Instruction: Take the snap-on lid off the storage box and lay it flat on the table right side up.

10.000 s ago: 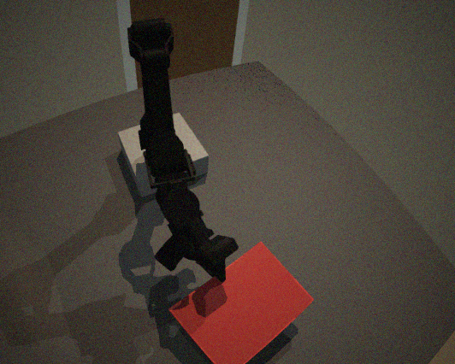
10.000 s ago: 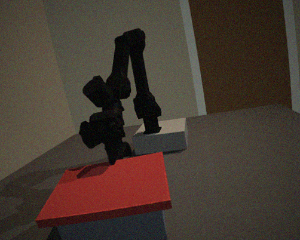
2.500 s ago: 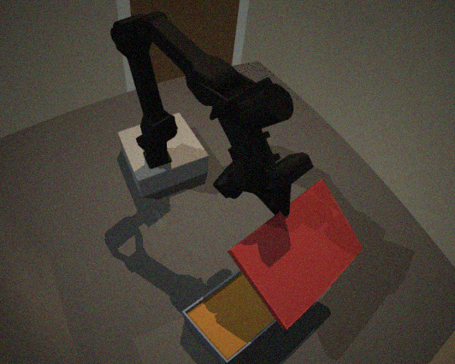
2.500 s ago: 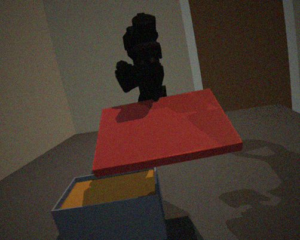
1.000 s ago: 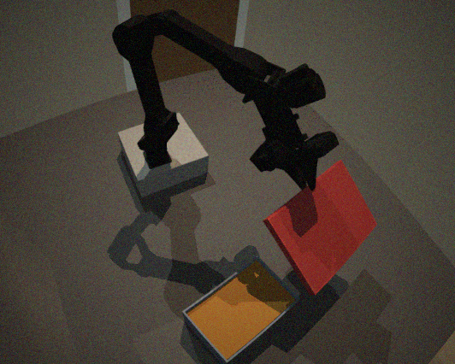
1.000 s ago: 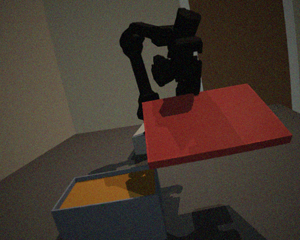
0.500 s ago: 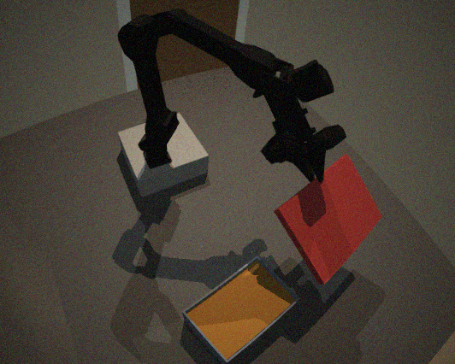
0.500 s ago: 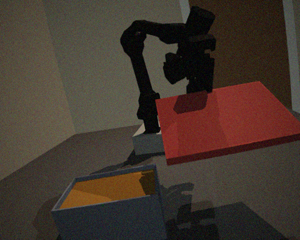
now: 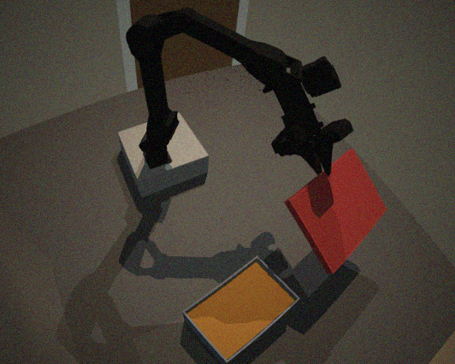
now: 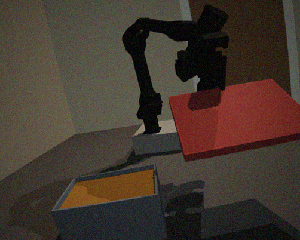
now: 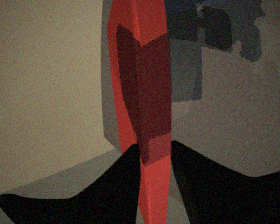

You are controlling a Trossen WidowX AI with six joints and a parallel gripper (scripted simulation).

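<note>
Right now the red lid is 7 cm ahead of my gripper tip, 3 cm below it and 2 cm to the left of it. Also, from my gripper tip: grey storage box (25 cm to the right, 18 cm below, 14 cm ahead).
</note>
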